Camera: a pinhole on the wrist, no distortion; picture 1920 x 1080 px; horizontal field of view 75.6 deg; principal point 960.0 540.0 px. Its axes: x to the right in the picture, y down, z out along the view. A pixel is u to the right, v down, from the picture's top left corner.
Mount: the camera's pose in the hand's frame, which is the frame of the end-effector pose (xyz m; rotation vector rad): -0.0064 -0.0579 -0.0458 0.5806 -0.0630 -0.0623
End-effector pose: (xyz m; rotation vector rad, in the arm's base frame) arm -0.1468 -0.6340 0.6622 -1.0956 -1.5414 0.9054
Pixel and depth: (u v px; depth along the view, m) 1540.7 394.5 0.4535
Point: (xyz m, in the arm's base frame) -0.5411 -0.5951 0.9831
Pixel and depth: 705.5 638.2 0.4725
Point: -0.5463 -0.8601 0.7976
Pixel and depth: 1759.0 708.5 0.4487
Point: -0.5904 -0.4905 0.9079
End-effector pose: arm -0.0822 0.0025 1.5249 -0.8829 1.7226 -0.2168
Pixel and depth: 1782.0 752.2 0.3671
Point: 0.2714 -0.2049 1.3837
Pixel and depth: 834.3 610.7 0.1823
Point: 0.0858 -0.0439 1.5967
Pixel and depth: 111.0 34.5 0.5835
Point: 0.4615 0.0041 2.0712
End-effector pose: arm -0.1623 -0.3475 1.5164 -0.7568 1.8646 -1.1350
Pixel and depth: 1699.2 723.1 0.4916
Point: 0.0971 -0.8455 1.5827
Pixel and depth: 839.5 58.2 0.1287
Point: -0.1046 -0.4072 1.6705
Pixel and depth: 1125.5 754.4 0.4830
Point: 0.1975 -0.6450 1.6314
